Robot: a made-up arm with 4 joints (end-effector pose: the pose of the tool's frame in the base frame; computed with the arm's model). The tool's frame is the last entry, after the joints.
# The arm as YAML. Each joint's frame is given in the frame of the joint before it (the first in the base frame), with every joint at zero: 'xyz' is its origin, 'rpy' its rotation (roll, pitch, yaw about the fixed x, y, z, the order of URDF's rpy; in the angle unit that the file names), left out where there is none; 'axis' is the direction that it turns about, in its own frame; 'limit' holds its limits. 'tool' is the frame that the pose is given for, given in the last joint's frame.
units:
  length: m
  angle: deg
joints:
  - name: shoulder
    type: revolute
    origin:
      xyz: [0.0, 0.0, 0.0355]
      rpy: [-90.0, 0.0, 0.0]
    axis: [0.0, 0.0, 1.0]
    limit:
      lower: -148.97
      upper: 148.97
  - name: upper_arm
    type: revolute
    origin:
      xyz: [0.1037, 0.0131, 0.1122]
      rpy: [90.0, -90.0, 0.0]
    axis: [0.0, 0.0, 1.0]
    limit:
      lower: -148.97
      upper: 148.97
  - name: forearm
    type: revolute
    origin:
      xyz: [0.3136, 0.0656, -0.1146]
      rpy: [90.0, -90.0, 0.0]
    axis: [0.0, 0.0, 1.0]
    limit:
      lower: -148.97
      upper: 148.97
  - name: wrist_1
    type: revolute
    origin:
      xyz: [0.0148, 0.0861, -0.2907]
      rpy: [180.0, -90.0, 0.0]
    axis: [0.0, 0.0, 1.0]
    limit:
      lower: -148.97
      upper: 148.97
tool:
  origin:
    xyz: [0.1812, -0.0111, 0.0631]
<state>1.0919 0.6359 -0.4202 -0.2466</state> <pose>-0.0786 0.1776 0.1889 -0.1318 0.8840 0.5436</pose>
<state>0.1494 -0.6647 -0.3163 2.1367</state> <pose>-0.0062 0.7065 -0.0407 0.0506 0.4632 1.4667</pose>
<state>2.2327 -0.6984 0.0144 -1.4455</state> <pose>0.0383 0.3685 0.1720 -2.1883 1.1999 -1.0899</pose>
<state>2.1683 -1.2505 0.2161 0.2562</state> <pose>-0.2104 0.3592 -0.1626 -0.9353 1.8051 -0.7125</pose>
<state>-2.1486 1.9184 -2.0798 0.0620</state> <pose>0.2042 -0.1964 -0.1118 1.5122 1.4013 0.6180</pose>
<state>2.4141 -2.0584 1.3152 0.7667</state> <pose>-0.3677 0.1895 -0.1882 -0.8850 0.8097 -0.5589</pose>
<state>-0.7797 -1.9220 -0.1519 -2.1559</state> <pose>0.2635 0.5160 0.2739 -0.6731 -0.4082 2.1352</pose>
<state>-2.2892 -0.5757 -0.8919 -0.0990</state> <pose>-0.0868 0.4619 0.1184 0.2445 -1.8170 -1.2518</pose>
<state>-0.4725 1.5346 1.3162 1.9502</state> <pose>-0.1411 -0.2912 -0.0642 -1.1405 0.2600 -2.5642</pose>
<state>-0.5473 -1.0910 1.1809 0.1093</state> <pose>0.2686 0.3653 0.0005 1.2603 -1.1512 -0.5813</pose>
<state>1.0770 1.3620 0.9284 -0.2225</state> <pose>-0.2151 -0.0308 0.0328 1.2604 1.6076 0.6161</pose>
